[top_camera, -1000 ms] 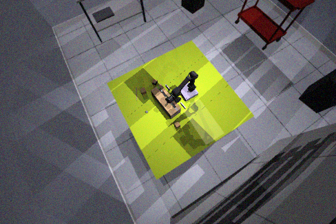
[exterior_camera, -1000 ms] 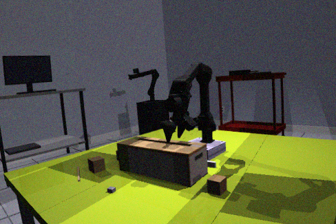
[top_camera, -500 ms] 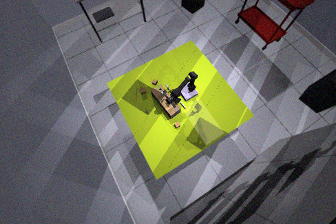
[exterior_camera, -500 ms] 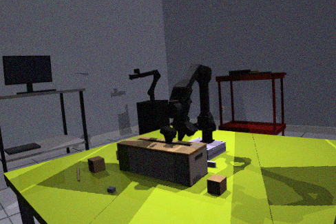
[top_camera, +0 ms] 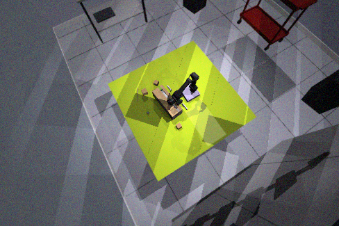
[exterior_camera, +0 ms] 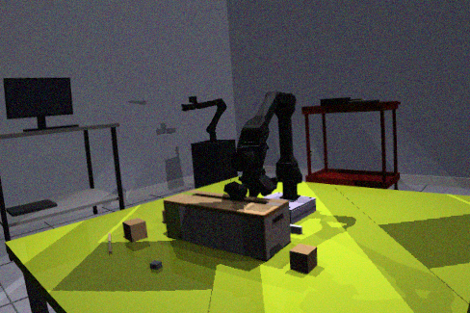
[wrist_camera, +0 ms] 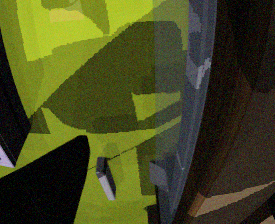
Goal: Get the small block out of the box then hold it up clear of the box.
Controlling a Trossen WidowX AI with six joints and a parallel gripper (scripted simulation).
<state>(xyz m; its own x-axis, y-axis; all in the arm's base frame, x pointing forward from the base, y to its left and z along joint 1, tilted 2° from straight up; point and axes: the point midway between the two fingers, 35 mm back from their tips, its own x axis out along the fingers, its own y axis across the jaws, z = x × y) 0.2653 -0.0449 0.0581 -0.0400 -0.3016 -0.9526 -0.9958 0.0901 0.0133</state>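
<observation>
Right now the long brown box is 3 cm to the right of my gripper tip, 3 cm ahead of it and 2 cm below it. The rest, counted from my gripper tip: thin stick 37 cm to the right, 25 cm ahead, 8 cm below; tan block 4 cm to the right, 4 cm ahead.
</observation>
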